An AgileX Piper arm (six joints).
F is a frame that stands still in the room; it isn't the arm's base.
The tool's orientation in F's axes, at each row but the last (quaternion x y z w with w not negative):
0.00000 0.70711 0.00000 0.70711
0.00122 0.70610 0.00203 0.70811
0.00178 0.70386 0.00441 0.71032
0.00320 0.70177 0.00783 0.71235
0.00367 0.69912 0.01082 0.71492
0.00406 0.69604 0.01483 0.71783
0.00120 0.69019 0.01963 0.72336
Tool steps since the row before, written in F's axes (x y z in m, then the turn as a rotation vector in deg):
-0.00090 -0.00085 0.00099 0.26 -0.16 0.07
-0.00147 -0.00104 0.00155 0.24 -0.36 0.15
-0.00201 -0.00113 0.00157 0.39 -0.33 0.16
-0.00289 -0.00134 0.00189 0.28 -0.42 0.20
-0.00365 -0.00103 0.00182 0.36 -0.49 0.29
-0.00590 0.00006 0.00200 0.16 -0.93 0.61
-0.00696 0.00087 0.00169 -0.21 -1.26 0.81
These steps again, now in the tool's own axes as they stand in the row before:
-0.00099 -0.00085 -0.00090 -0.07 -0.16 0.26
-0.00156 -0.00103 -0.00147 -0.15 -0.36 0.24
-0.00160 -0.00111 -0.00200 -0.16 -0.33 0.39
-0.00195 -0.00129 -0.00287 -0.20 -0.42 0.28
-0.00192 -0.00095 -0.00362 -0.29 -0.49 0.36
-0.00218 0.00021 -0.00583 -0.63 -0.92 0.17
-0.00198 0.00110 -0.00685 -0.86 -1.23 -0.20

